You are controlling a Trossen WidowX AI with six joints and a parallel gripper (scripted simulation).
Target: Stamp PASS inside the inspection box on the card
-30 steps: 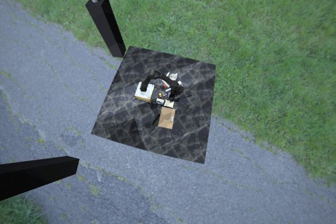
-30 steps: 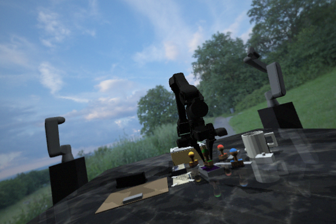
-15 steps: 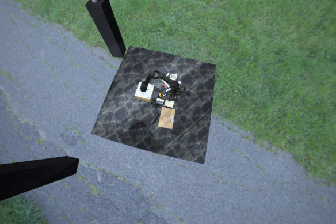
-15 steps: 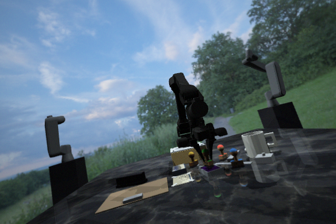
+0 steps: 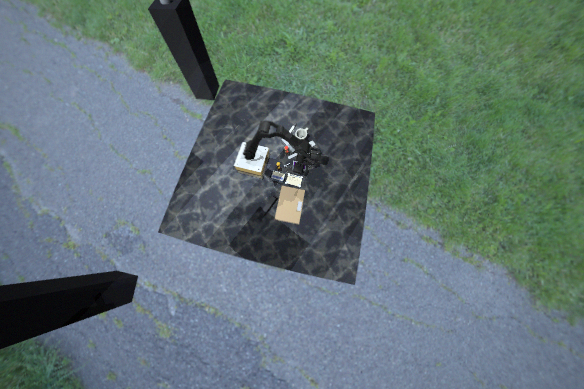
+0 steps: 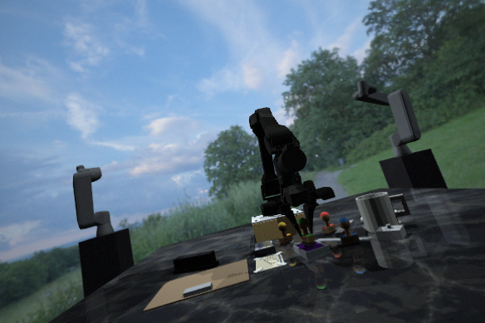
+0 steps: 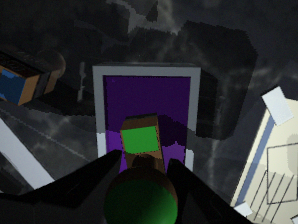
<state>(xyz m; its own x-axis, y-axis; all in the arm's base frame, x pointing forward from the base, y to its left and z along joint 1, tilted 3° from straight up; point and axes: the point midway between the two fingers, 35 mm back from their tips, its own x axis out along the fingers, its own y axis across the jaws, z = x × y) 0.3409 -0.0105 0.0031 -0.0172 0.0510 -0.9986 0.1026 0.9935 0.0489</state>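
The purple ink pad is 4 cm below my gripper tip. The rest, counted from my gripper tip: pale card 2 cm behind, 11 cm to the right, 4 cm below; then blue-knobbed stamp 4 cm ahead, 9 cm to the left, 2 cm below; then green-knobbed stamp right at my gripper tip.
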